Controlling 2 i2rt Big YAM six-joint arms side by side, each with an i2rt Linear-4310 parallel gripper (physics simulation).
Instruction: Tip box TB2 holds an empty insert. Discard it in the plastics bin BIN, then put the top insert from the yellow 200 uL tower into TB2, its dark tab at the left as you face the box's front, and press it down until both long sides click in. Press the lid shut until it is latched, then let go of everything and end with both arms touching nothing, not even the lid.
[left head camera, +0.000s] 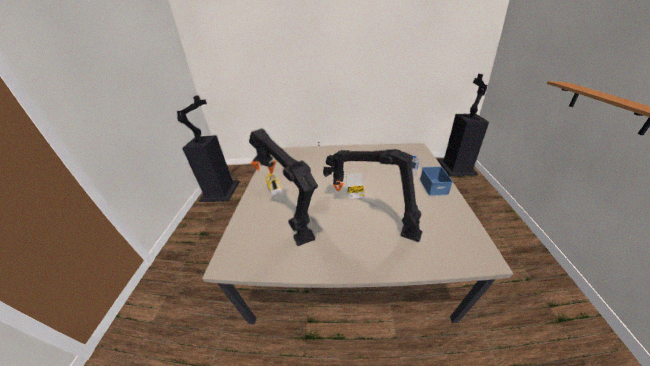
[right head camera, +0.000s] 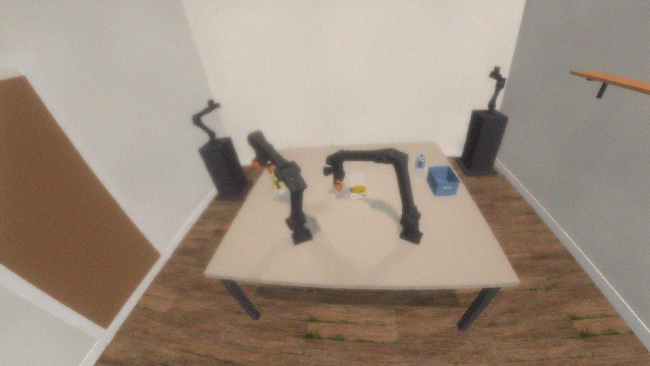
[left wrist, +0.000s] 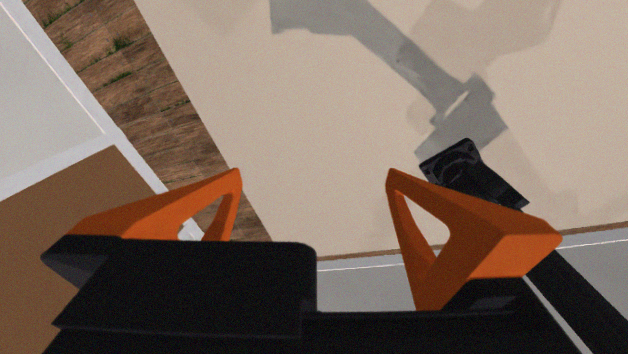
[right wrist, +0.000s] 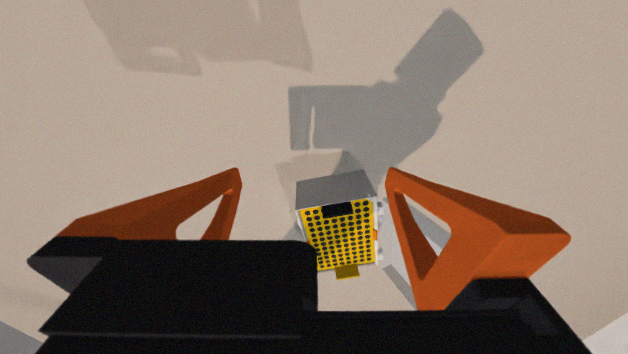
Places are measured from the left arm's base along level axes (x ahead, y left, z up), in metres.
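Where they show: left gripper, fingertip midpoint: (left head camera: 265, 171) (right head camera: 265, 172) (left wrist: 313, 176); right gripper, fingertip midpoint: (left head camera: 338, 186) (right head camera: 339, 186) (right wrist: 313, 175); left arm's base at its link origin: (left head camera: 304, 238) (right head camera: 302, 237) (left wrist: 449, 163); right arm's base at its link origin: (left head camera: 411, 234) (right head camera: 411, 236).
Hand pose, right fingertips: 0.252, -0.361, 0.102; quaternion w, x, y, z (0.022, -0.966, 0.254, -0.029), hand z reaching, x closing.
Note:
Things, the pixels of their top centre, and the offset from my right fingertips, as dx, dy, dz. "spot": a spot on its surface instead.
- Box TB2 at a spot on its surface: (right wrist: 334, 190) spot: -0.009, -0.069, -0.070
- yellow insert at its top centre: (right wrist: 343, 250) (right head camera: 357, 187) (left head camera: 355, 187) -0.030, -0.125, -0.035
- yellow tower at its top centre: (left head camera: 271, 179) (right head camera: 275, 179) +0.319, +0.418, +0.005
- blue bin BIN at its top centre: (right head camera: 443, 173) (left head camera: 437, 174) -0.240, -0.716, +0.018
- white object at its top centre: (right head camera: 421, 157) (left head camera: 414, 158) +0.016, -0.716, +0.022
Box TB2 (left head camera: 356, 195) (right head camera: 358, 195) (right wrist: 334, 190) stands mid-table with its lid (left head camera: 354, 178) (right head camera: 355, 178) (right wrist: 393, 250) open. A yellow insert (left head camera: 356, 189) (right head camera: 358, 189) (right wrist: 345, 235) with dark holes lies in it; its black tab (right wrist: 337, 209) shows in the right wrist view. My right gripper (left head camera: 338, 186) (right head camera: 338, 186) (right wrist: 313, 175) is open and empty, above and left of TB2 in the head views. The yellow tower (left head camera: 273, 184) (right head camera: 276, 183) stands at the table's left. My left gripper (left head camera: 263, 167) (right head camera: 263, 167) (left wrist: 313, 176) is open and empty, high near the tower.
The blue bin BIN (left head camera: 436, 182) (right head camera: 443, 182) stands near the table's right edge. A small blue and white object (left head camera: 415, 162) (right head camera: 420, 163) stands behind it to the left, partly behind the right arm in the left head view. The right arm arches over the table right of TB2.

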